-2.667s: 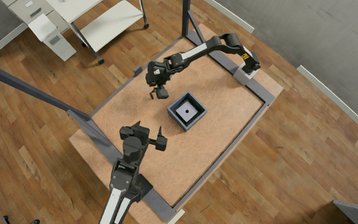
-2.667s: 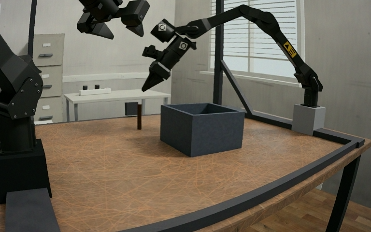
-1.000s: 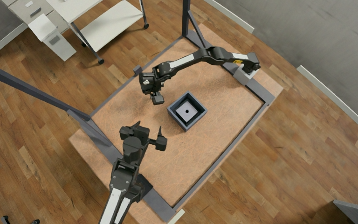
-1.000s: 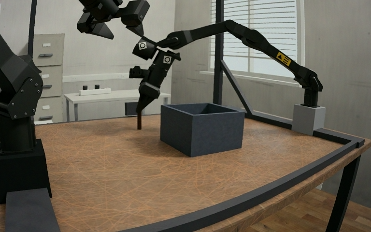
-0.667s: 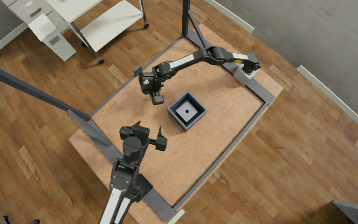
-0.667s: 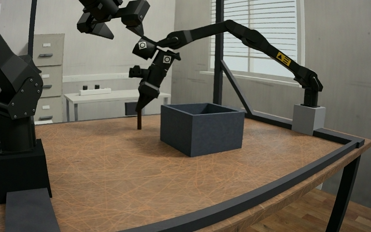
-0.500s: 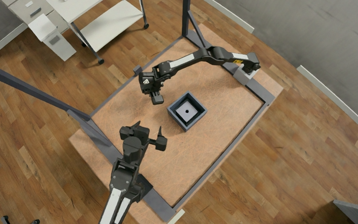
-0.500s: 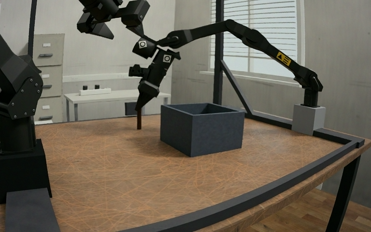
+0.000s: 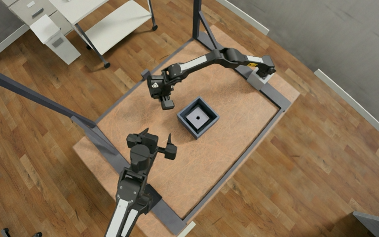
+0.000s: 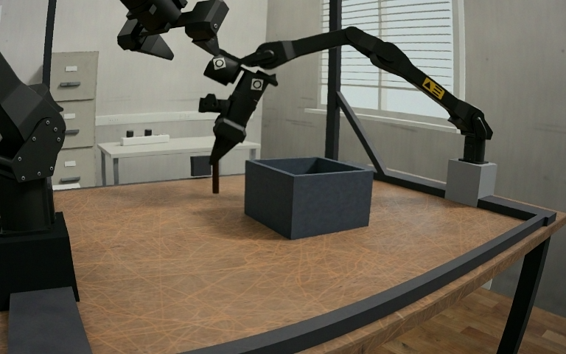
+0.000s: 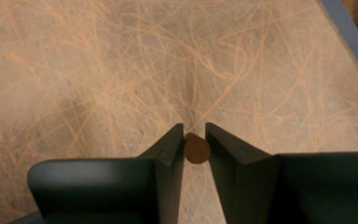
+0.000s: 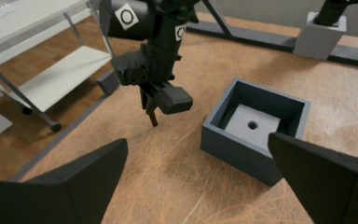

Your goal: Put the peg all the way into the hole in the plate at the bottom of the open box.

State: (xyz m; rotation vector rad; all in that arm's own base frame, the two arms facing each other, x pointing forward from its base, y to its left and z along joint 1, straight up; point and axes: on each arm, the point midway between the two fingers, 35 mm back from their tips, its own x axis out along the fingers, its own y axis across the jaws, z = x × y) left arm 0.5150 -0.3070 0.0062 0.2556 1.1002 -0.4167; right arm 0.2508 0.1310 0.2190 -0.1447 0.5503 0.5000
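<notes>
The brown peg is 5 cm below my left hand. Round my left hand: dark box 21 cm ahead, 8 cm below, 6 cm to the left; dark frame rail 53 cm ahead, 9 cm below, 4 cm to the left; pale plate 21 cm ahead, 6 cm to the left, 6 cm below.
</notes>
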